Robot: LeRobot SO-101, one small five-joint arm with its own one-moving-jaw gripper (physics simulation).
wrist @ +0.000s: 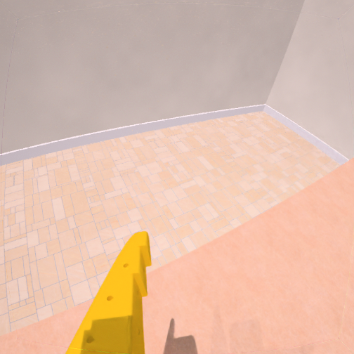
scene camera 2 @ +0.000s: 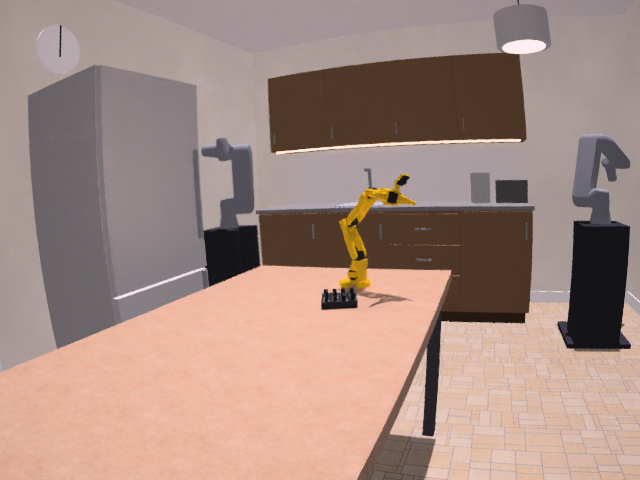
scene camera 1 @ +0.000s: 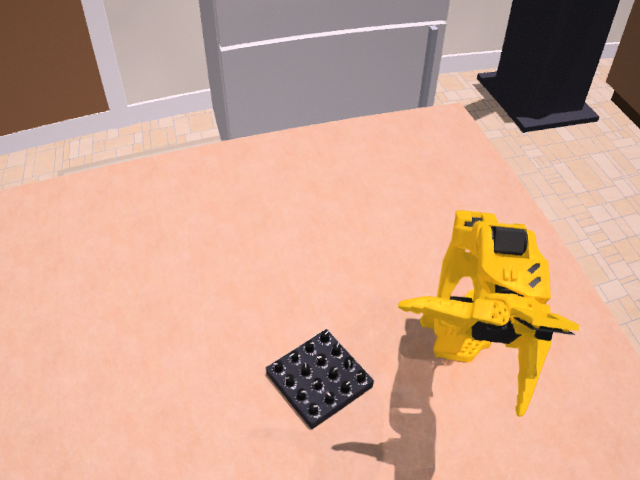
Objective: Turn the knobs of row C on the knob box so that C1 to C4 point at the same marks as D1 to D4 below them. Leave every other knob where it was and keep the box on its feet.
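Seen in the pictures: hand, tool point: (scene camera 2: 414, 203) (scene camera 1: 517, 410); arm's base, link origin: (scene camera 2: 353, 287) (scene camera 1: 442, 335).
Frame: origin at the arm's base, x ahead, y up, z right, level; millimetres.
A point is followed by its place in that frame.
The black knob box (scene camera 1: 319, 372) @(z -17, x 199, y 22 mm) (scene camera 2: 339, 304) @(z -39, x 249, y 15 mm) stands flat on the table, with a four-by-four grid of black knobs and white marks around them. Row letters and exact pointer directions are too small to read; the box does not show in the wrist view. My gripper (scene camera 1: 460, 359) (scene camera 2: 409, 200) is fully open and empty, its jaws spread wide in the first scene view. It is held high, to the right of the box in that view and well clear of it. In the wrist view one notched yellow jaw (wrist: 117, 305) shows; the moving jaw is out of the picture.
The pink table top (scene camera 1: 180, 248) @(z 279, x 357, y 0 mm) (scene camera 2: 206, 372) @(z 78, x 746, y 0 mm) (wrist: 260, 260) carries the box and my arm's base. My arm's shadow (scene camera 1: 413, 382) @(z -61, x 72, y 0 mm) falls between base and box. A grey fridge (scene camera 1: 330, 77) (scene camera 2: 149, 180) and a black pedestal (scene camera 1: 553, 56) stand beyond the table. The tiled floor (wrist: 175, 185) lies past the table edge.
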